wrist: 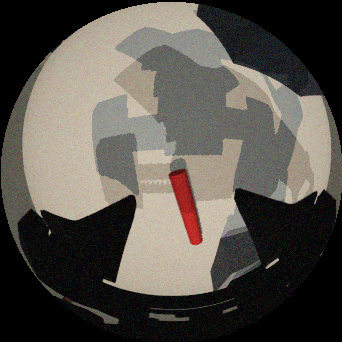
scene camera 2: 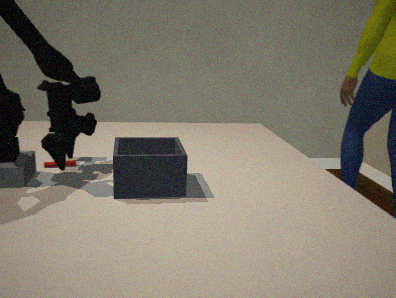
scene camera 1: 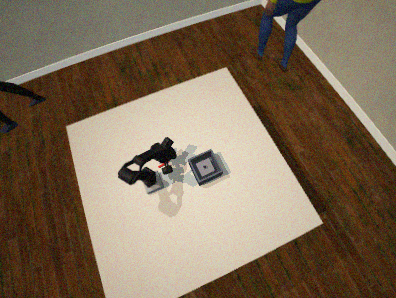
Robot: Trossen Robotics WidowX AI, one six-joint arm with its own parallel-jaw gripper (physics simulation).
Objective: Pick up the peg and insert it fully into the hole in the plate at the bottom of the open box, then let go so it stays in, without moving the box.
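Frame: origin at the arm's base, x ahead, y left, z up, level; centimetres.
Seen in the pictures: gripper, fingertip midpoint: [wrist: 186, 197] [scene camera 2: 66, 163] [scene camera 1: 166, 162]; arm's base at its link origin: [wrist: 247, 275] [scene camera 2: 2, 157] [scene camera 1: 150, 180].
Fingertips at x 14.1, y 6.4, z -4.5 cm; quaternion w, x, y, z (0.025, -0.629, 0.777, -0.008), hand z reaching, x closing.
Pixels of each thing's top centre, then the offset from my fingertips to it. Level surfaces: height alone.
- red peg at its top centre: [wrist: 189, 218] [scene camera 2: 60, 161] [scene camera 1: 163, 163] dx -1.6, dy +0.2, dz +0.7 cm
- pale plate at its top centre: [scene camera 1: 205, 166] dx +18.9, dy -17.4, dz +5.4 cm
- pale table top at its surface level: dz -0.7 cm
The red peg [scene camera 1: 161, 165] [scene camera 2: 51, 164] [wrist: 186, 200] lies on its side on the table, apart from the box. My gripper [scene camera 1: 167, 169] [scene camera 2: 63, 166] [wrist: 186, 197] is open and points down over the peg. In the wrist view the peg shows between the two spread fingers, touching neither in that picture. The dark, open-topped box [scene camera 1: 211, 178] [scene camera 2: 150, 176] [wrist: 272, 47] stands upright beside the gripper. In scene camera 1 the pale plate [scene camera 1: 199, 164] with a small dark hole [scene camera 1: 205, 167] shows at its bottom. The plate is hidden in scene camera 2.
The arm's grey base [scene camera 1: 156, 187] [scene camera 2: 15, 174] stands on the pale table top [scene camera 1: 200, 240] [scene camera 2: 280, 240], on the opposite side of the peg from the box. The box walls rise above the table. A person [scene camera 1: 291, 27] [scene camera 2: 376, 85] stands beyond the table.
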